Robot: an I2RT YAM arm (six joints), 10 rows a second.
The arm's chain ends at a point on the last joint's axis. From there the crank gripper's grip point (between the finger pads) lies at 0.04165 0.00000 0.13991 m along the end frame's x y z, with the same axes.
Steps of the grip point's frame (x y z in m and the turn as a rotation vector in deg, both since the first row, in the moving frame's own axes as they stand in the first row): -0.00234 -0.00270 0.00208 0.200 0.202 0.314; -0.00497 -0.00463 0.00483 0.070 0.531 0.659; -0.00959 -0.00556 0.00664 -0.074 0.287 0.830; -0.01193 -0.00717 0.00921 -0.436 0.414 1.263; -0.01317 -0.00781 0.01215 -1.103 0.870 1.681; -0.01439 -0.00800 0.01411 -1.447 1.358 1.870; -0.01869 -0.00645 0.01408 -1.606 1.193 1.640; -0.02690 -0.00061 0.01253 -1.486 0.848 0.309
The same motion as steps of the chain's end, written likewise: -0.00283 -0.00244 0.00223 0.200 0.202 0.314; -0.00626 -0.00495 0.00522 0.070 0.531 0.659; -0.01028 -0.00635 0.00685 -0.074 0.287 0.830; -0.01292 -0.00916 0.00952 -0.436 0.414 1.263; -0.01523 -0.01175 0.01284 -1.103 0.870 1.681; -0.01761 -0.01293 0.01520 -1.447 1.358 1.870; -0.02152 -0.01159 0.01505 -1.606 1.193 1.640; -0.02896 -0.00446 0.01321 -1.486 0.848 0.309
